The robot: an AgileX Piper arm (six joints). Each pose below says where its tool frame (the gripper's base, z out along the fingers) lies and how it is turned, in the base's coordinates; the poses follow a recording.
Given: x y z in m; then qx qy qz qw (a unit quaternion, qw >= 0).
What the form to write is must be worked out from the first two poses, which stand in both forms.
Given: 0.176, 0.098, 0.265, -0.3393, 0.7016, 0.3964, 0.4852
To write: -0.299, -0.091, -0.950, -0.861, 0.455, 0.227, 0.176, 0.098, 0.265
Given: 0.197, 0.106, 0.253, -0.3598, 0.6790, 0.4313, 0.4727
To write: -0.294, -0.081, -0.952, -0.896, 0.369, 0.246, 0.197, 0.106, 0.253
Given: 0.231, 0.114, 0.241, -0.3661, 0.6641, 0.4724, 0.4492
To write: -0.328, -0.062, -0.943, -0.911, 0.286, 0.299, 0.231, 0.114, 0.241
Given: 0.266, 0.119, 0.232, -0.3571, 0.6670, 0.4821, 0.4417
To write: -0.355, -0.050, -0.934, -0.902, 0.280, 0.328, 0.266, 0.119, 0.232
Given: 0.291, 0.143, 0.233, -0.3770, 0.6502, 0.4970, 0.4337
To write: -0.340, -0.059, -0.939, -0.921, 0.222, 0.319, 0.291, 0.143, 0.233
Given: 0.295, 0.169, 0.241, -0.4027, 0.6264, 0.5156, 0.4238
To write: -0.316, -0.067, -0.946, -0.942, 0.144, 0.305, 0.295, 0.169, 0.241
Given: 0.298, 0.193, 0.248, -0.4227, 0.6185, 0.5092, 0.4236
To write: -0.284, -0.091, -0.955, -0.954, 0.124, 0.272, 0.298, 0.193, 0.248
